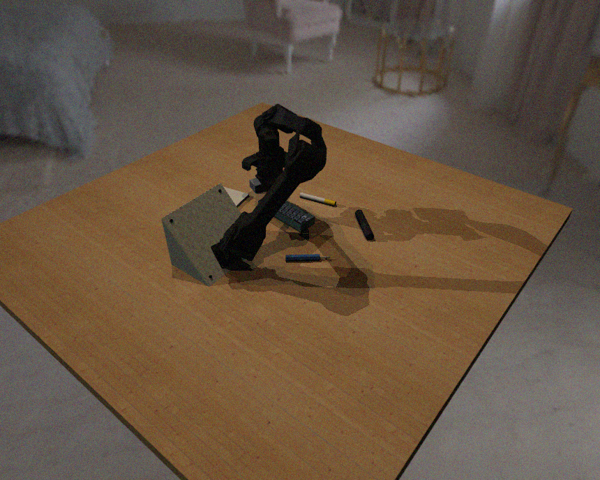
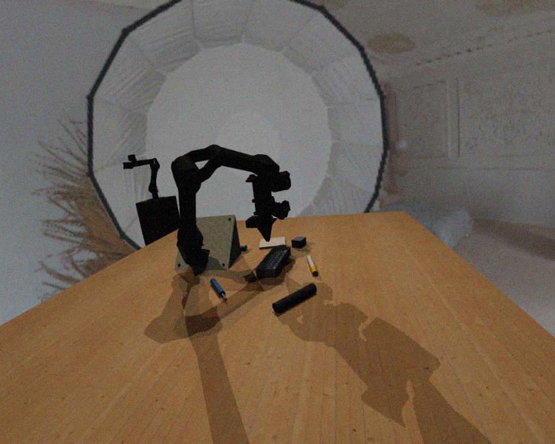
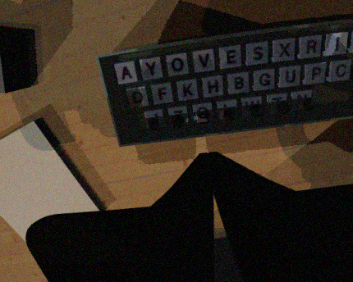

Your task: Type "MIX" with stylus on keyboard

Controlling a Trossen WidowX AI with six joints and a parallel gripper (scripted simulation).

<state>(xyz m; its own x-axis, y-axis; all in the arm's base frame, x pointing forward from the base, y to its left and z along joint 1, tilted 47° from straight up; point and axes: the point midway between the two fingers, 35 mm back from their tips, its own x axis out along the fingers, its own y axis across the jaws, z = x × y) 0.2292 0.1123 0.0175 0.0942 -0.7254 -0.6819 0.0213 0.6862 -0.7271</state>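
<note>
The blue stylus is 23 cm to the right of my gripper tip, 7 cm behind it and 6 cm below it. The rest, counted from my gripper tip: yellow marker (15 cm ahead, 7 cm to the right, 6 cm below); then pale flat pad (16 cm to the left, 6 cm below, 4 cm behind); then grey cube (14 cm to the left, 7 cm ahead, 5 cm below).
</note>
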